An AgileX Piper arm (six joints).
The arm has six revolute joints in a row. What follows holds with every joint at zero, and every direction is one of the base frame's.
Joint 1 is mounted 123 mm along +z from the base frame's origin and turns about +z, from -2.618 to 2.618 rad.
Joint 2 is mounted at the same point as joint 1 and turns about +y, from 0 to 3.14 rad.
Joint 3 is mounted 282.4 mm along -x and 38.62 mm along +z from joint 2 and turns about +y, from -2.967 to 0 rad.
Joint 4 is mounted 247.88 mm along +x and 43.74 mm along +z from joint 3 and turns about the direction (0.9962, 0, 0.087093), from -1.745 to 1.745 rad.
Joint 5 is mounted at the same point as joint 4 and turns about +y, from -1.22 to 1.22 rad.
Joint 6 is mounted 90.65 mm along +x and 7.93 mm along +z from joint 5 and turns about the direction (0.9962, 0, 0.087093), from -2.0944 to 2.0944 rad.
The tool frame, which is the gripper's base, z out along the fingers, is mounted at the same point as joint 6; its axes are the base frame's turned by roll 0, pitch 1.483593 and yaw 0 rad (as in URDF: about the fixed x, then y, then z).
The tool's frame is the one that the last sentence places.
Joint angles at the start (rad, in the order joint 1, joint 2, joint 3, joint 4, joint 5, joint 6):
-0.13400, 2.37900, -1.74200, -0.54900, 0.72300, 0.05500
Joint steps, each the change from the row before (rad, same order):
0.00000, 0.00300, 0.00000, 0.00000, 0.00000, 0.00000
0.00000, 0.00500, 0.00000, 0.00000, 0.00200, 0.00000
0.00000, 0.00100, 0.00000, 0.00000, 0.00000, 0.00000
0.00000, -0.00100, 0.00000, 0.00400, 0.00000, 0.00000
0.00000, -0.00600, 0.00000, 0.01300, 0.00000, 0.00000
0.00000, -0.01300, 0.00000, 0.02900, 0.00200, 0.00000
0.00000, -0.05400, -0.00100, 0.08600, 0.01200, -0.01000
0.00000, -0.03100, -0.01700, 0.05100, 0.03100, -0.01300
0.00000, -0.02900, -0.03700, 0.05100, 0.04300, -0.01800
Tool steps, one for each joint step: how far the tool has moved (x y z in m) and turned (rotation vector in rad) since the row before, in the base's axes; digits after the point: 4 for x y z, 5 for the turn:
-0.0001, 0.0000, -0.0015, 0.00040, 0.00297, 0.00000
-0.0003, 0.0000, -0.0025, 0.00035, 0.00672, -0.00089
0.0000, 0.0000, -0.0005, 0.00013, 0.00099, 0.00000
0.0000, 0.0002, 0.0004, 0.00323, -0.00144, -0.00212
0.0000, 0.0007, 0.0026, 0.01015, -0.00742, -0.00685
-0.0001, 0.0015, 0.0055, 0.02256, -0.01440, -0.01589
-0.0009, 0.0045, 0.0242, 0.06272, -0.05007, -0.03786
-0.0003, 0.0022, 0.0177, 0.03316, -0.02055, -0.02165
0.0012, 0.0020, 0.0219, 0.03123, -0.02558, -0.01713

